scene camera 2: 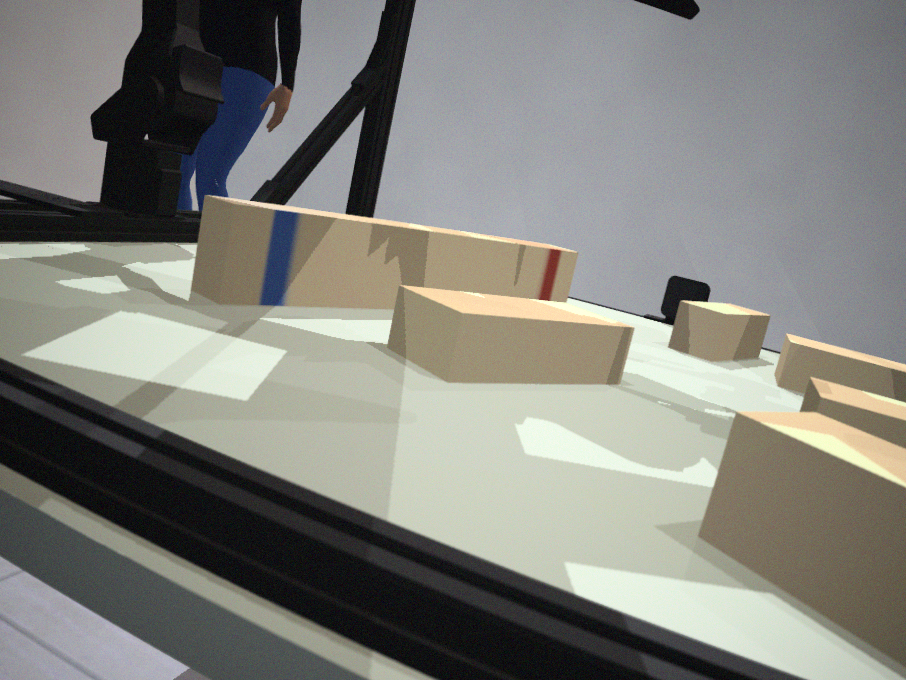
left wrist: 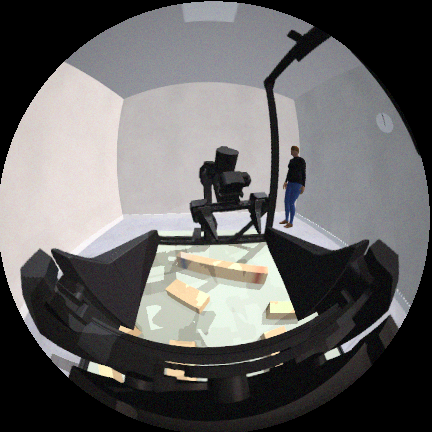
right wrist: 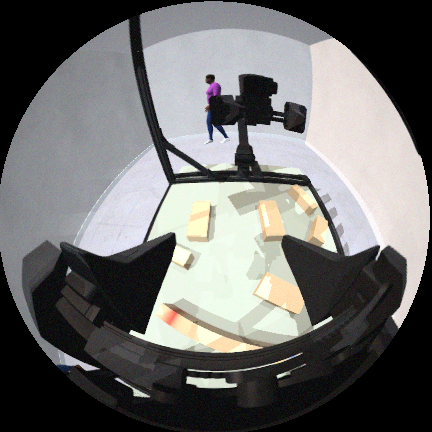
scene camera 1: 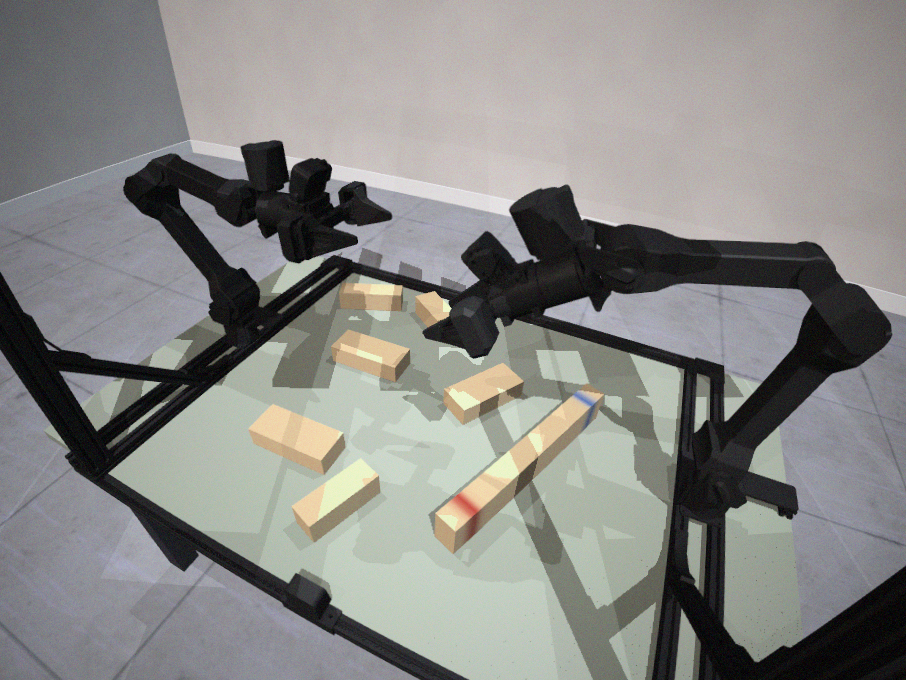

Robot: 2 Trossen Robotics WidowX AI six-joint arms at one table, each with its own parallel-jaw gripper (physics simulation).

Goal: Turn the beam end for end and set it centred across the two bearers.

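Where they show: left gripper, between the fingertips: (left wrist: 212, 234) (right wrist: 274, 113) (scene camera 1: 375, 227); right gripper, between the fingertips: (scene camera 2: 692, 4) (left wrist: 239, 237) (right wrist: 231, 239) (scene camera 1: 437, 318); left arm's base, origin of its link: (right wrist: 242, 174) (scene camera 1: 242, 336); right arm's base, origin of its link: (scene camera 2: 135, 213) (left wrist: 208, 238) (scene camera 1: 701, 504).
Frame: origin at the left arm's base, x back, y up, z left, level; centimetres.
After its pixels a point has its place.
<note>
The long wooden beam (scene camera 1: 523, 468) @[x -64.1, y 4.4, z -8.6 cm] (scene camera 2: 351, 267) @[x -65.4, y 1.0, z 5.0 cm] (left wrist: 222, 269) @[x -61.6, y 2.9, z -5.0 cm] (right wrist: 200, 334) @[x -61.4, y 4.4, z -11.0 cm] lies flat on the table. In scene camera 1 its red-banded end is near the front and its blue-banded end is farther back right. Several plain wooden blocks lie apart around it, including one block (scene camera 1: 483, 393) @[x -52.3, y 1.9, z 5.9 cm] (scene camera 2: 512, 340) @[x -50.6, y 0.6, z 12.3 cm] (left wrist: 187, 296) @[x -49.9, y 1.9, z 7.3 cm] beside the beam, two blocks at front left (scene camera 1: 296, 436) @[x -28.8, y 1.9, z -17.3 cm] (scene camera 1: 335, 499) @[x -41.5, y 2.5, z -24.4 cm] and one block (scene camera 1: 371, 355) @[x -28.8, y 1.9, z 5.6 cm] farther back. I cannot tell which are the bearers. My left gripper (scene camera 1: 373, 227) @[x -35.0, y 32.4, z 0.0 cm] is open and empty, high at the back left. My right gripper (scene camera 1: 439, 316) @[x -48.1, y 24.7, z -6.1 cm] (right wrist: 231, 239) @[x -48.1, y 24.7, z -6.1 cm] is open and empty above the table.
Two more blocks (scene camera 1: 371, 296) @[x -17.5, y 1.9, z 23.6 cm] (scene camera 1: 430, 308) @[x -32.3, y 2.8, z 24.4 cm] lie near the back edge. A dark frame rail (scene camera 1: 219, 532) borders the table, with a small black box (scene camera 1: 308, 592) @[x -46.5, y 3.5, z -37.2 cm] on it. People (left wrist: 295, 175) (right wrist: 213, 95) stand beyond the table.
</note>
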